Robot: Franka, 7 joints.
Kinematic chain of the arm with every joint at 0, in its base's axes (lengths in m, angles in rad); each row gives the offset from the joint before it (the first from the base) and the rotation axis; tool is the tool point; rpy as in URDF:
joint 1: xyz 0 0 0.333 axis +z
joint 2: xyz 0 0 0 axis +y
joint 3: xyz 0 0 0.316 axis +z
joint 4: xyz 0.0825 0 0 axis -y
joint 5: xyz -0.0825 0 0.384 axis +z
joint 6: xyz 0 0 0 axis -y
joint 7: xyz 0.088 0 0 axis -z
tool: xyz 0 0 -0.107 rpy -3.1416 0 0
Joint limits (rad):
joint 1: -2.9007..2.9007
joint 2: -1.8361..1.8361
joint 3: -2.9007..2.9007
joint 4: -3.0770..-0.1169
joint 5: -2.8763..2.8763
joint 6: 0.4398..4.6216
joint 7: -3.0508..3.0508
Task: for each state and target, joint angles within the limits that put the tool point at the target. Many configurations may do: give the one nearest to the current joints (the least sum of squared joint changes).
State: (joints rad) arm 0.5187 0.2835 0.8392 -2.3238 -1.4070 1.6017 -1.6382
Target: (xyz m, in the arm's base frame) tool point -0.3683 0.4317 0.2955
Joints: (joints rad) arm 1.2348 0.5750 1.2197 -2.1092 -1.4710 1.8686 -1.6382
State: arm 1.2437 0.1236 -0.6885 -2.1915 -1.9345 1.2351 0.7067
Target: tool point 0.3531 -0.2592 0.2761
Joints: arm 0.6486 0.3926 -0.9959 -2.5725 -1.8686 1.4278 0.7067
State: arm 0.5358 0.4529 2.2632 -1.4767 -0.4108 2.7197 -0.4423
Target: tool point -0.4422 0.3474 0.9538
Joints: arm 0.0031 -0.2962 2.1454 -0.9197 -0.3505 2.7188 -0.4423
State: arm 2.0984 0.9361 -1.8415 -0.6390 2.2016 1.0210 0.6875
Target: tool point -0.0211 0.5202 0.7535
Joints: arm 2.2636 0.7604 -1.9300 -0.9989 1.8476 0.4398 0.6875
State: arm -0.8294 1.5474 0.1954 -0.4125 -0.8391 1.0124 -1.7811
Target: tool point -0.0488 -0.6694 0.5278
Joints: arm -1.4752 1.1035 0.0069 -0.1264 -0.9720 0.7432 -1.7811
